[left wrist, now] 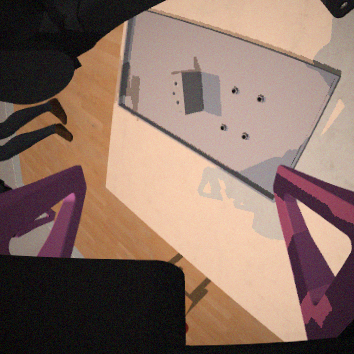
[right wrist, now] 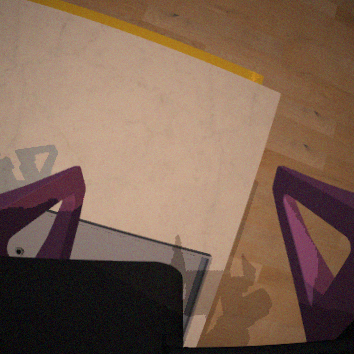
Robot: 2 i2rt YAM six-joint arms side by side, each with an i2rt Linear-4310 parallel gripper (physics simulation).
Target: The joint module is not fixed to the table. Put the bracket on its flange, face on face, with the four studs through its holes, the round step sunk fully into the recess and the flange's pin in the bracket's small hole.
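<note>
Neither the joint module nor the bracket can be made out with certainty in either view. A black part with a hole (left wrist: 342, 7) is cut off at the top right corner of the left wrist view; I cannot tell what it is. My left gripper (left wrist: 179, 175) is open and empty, its fingertips above the table beside the near long side of a grey tray (left wrist: 155, 45) (right wrist: 125, 245). My right gripper (right wrist: 178, 176) is open and empty, above the table near its edge; a corner of the tray shows below it, partly hidden by the gripper body.
In the tray stand a grey block (left wrist: 193, 93) beside a row of small holes, and four small dark round fittings. A large black shape (left wrist: 35, 75) fills the upper left of the left wrist view. A yellow strip (right wrist: 150, 37) runs along the table (left wrist: 150, 165) (right wrist: 150, 125) edge.
</note>
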